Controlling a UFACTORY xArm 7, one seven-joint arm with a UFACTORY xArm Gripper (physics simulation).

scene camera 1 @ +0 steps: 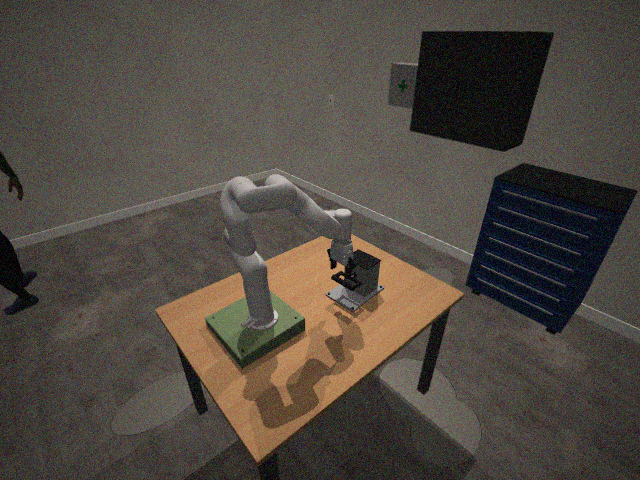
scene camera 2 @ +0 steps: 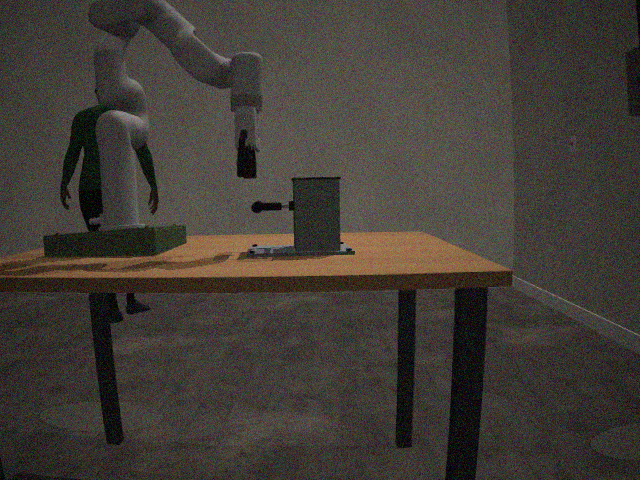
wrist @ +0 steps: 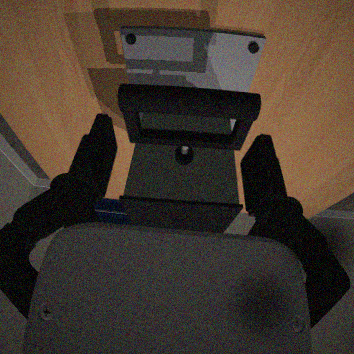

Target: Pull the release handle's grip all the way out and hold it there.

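The release handle's black grip [scene camera 1: 345, 279] [scene camera 2: 256, 207] [wrist: 189, 101] is a thick bar on a rectangular frame. It stands out from the side of a grey box-shaped housing [scene camera 1: 369, 276] [scene camera 2: 316, 217] [wrist: 180, 175]; a short pale shaft shows between them in scene camera 2. The housing stands on a pale metal plate [scene camera 2: 273, 251] [wrist: 235, 62]. My gripper [scene camera 1: 340, 269] [scene camera 2: 247, 175] [wrist: 182, 138] is open and empty, pointing down above the handle, apart from it. In the wrist view its fingers stand to either side of the handle's frame, with the bar beyond the fingertips.
The wooden table [scene camera 1: 413, 304] [scene camera 2: 387, 258] bears the handle unit and the arm's green base block [scene camera 1: 232, 328] [scene camera 2: 98, 243]. A person [scene camera 1: 10, 263] [scene camera 2: 85, 149] stands behind the arm's side of the table. A blue drawer cabinet [scene camera 1: 537, 253] stands by the wall.
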